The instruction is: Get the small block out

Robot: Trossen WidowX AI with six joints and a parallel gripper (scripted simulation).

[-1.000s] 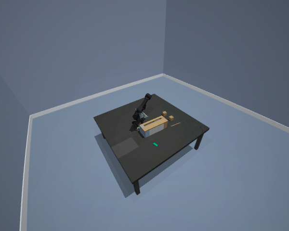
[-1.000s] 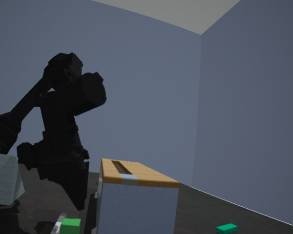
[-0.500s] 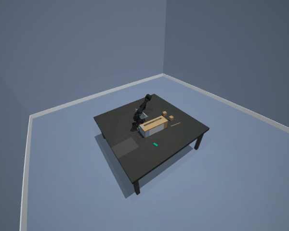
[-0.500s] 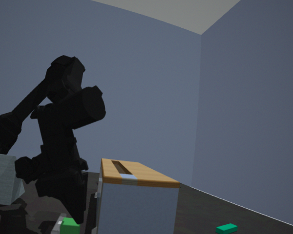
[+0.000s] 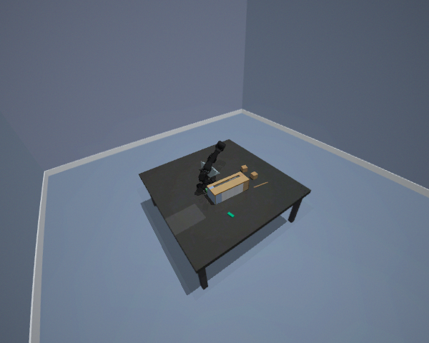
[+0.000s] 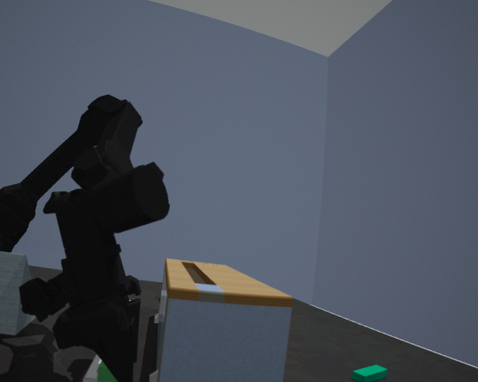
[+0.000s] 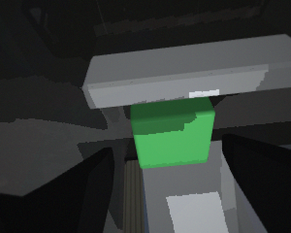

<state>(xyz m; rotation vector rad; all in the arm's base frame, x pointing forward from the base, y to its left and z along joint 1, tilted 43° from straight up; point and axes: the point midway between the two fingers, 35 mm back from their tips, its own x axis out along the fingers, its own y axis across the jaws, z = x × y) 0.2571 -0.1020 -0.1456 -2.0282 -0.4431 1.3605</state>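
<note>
Right now my gripper tip is 20 mm past the green block. Also, from my gripper tip: thin stick: 230 mm ahead, 480 mm to the left, 20 mm below; box: 80 mm ahead, 160 mm to the left, 40 mm above.
</note>
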